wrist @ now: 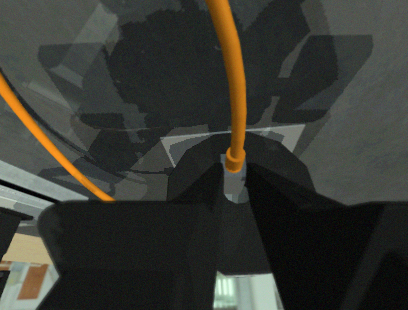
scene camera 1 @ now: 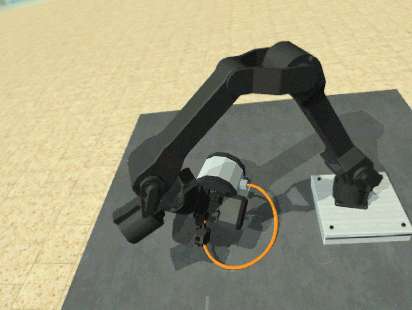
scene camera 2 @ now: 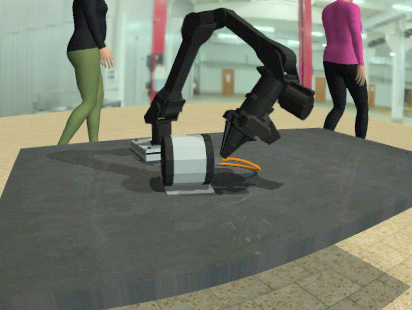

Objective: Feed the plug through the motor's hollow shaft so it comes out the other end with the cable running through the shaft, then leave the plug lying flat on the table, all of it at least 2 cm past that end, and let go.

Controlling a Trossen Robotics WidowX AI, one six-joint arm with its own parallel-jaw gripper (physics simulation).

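Places are measured from the arm's base along level axes (x ahead, y left, z up), in millimetres.
Pixels of known places: gripper, fingertip midpoint: (wrist: 234, 170) (scene camera 1: 210, 206) (scene camera 2: 222, 157); arm's base, origin of the base link: (scene camera 1: 350, 196).
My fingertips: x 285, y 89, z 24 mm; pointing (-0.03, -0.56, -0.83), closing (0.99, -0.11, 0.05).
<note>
Ahead of a thing's pixels: the offset from my fingertips to its middle. "spot": to the spot under its first point. Level surfaces: height alone.
The motor @[dx -2, dy -78, dz -4 mm] (scene camera 1: 219, 170) (scene camera 2: 187, 160) is a light grey drum with black end caps, lying on its side on a pale foot @[spot: dx +48, dy -78, dz -53 mm] (scene camera 2: 190, 190). My gripper (scene camera 2: 223, 156) (wrist: 234, 170) is shut on the plug @[dx -2, dy -16, dz -5 mm] (wrist: 234, 181), a small grey block, just off the motor's end cap. In the wrist view the plug points at the end cap, and a pale rounded piece shows at its far end. Whether its tip is inside the shaft is hidden. The orange cable (scene camera 1: 276, 220) (scene camera 2: 247, 161) (wrist: 240, 95) loops from the plug to a grey block @[spot: dx -61, dy -68, dz +3 mm] (scene camera 1: 244, 185) on the motor's side.
The arm's white base plate (scene camera 1: 370, 220) stands on the dark table @[dz -55 mm] (scene camera 1: 295, 280) (scene camera 2: 100, 240) to the right in scene camera 1. The cable loop bulges out beside the motor. The table's edge is beyond the gripper, at the left in scene camera 1.
</note>
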